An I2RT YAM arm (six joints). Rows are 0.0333 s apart.
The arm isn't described. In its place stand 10 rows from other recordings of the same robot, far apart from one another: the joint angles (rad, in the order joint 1, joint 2, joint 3, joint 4, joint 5, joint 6), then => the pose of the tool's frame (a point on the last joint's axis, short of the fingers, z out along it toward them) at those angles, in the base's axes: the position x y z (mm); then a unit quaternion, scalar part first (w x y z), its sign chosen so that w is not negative.
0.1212, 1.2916, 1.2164, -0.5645, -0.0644, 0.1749 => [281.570, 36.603, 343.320, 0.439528, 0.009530, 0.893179, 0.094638]
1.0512, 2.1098, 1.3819, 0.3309, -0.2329, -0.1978 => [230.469, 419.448, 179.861, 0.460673, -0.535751, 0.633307, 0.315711]
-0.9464, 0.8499, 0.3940, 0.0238, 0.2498, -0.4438 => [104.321, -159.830, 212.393, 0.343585, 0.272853, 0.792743, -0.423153]
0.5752, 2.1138, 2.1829, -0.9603, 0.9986, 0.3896 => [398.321, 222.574, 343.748, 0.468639, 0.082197, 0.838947, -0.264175]
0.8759, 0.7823, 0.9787, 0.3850, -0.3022, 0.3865 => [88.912, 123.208, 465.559, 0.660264, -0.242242, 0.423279, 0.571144]
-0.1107, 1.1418, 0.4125, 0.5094, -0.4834, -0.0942 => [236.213, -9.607, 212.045, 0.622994, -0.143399, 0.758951, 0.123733]
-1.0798, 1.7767, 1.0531, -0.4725, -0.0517, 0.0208 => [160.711, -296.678, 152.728, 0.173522, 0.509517, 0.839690, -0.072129]
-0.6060, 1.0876, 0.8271, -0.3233, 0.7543, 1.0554 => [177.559, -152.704, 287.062, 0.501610, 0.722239, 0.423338, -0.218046]
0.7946, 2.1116, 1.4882, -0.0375, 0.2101, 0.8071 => [338.601, 334.294, 178.716, 0.371814, 0.051658, 0.893026, 0.248172]
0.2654, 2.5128, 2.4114, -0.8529, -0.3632, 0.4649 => [522.935, 155.247, 216.140, 0.217275, 0.038810, 0.937995, 0.267301]
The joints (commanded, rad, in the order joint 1, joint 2, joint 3, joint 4, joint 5, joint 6), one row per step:
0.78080, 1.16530, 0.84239, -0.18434, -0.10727, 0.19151
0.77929, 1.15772, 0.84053, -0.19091, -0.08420, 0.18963
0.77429, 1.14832, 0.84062, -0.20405, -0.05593, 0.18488
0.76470, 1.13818, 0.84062, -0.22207, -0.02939, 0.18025
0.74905, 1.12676, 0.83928, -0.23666, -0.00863, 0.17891
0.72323, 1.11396, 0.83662, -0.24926, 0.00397, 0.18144
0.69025, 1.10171, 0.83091, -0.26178, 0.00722, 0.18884
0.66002, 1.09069, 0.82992, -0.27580, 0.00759, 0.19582
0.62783, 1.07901, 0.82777, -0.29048, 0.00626, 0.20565
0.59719, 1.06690, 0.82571, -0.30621, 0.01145, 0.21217
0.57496, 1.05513, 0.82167, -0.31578, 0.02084, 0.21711
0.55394, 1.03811, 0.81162, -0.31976, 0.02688, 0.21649
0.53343, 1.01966, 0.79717, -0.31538, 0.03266, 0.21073
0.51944, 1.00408, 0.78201, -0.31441, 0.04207, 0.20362
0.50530, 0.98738, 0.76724, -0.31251, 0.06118, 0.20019
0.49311, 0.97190, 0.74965, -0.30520, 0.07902, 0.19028
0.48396, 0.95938, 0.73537, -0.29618, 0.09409, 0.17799
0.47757, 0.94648, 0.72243, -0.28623, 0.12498, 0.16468
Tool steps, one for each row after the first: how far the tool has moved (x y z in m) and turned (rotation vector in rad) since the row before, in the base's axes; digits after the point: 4 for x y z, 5 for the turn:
-0.0003, -0.0021, 0.0005, -0.00961, -0.00856, -0.02076
0.0000, -0.0032, 0.0010, -0.01512, -0.01021, -0.02736
0.0005, -0.0043, 0.0007, -0.01764, -0.00639, -0.03040
0.0012, -0.0054, 0.0008, -0.01145, -0.00464, -0.03298
0.0024, -0.0072, 0.0009, -0.00472, -0.00095, -0.03799
0.0030, -0.0084, -0.0004, -0.00025, 0.00760, -0.03952
0.0025, -0.0075, 0.0008, 0.00208, 0.00671, -0.03410
0.0023, -0.0080, 0.0005, 0.00424, 0.00954, -0.03610
0.0018, -0.0080, 0.0005, -0.00087, 0.00626, -0.03846
0.0007, -0.0062, 0.0003, -0.00154, 0.00109, -0.03282
-0.0004, -0.0063, -0.0002, -0.00151, -0.00448, -0.02585
-0.0007, -0.0061, -0.0007, -0.00253, -0.01112, -0.02249
-0.0012, -0.0048, -0.0019, -0.00888, -0.00646, -0.01844
-0.0012, -0.0051, -0.0015, -0.00926, -0.00940, -0.02884
-0.0012, -0.0044, -0.0023, -0.01325, -0.01236, -0.02258
-0.0009, -0.0033, -0.0016, -0.01311, -0.01399, -0.01607
-0.0010, -0.0033, -0.0010, -0.01979, -0.01986, -0.02675

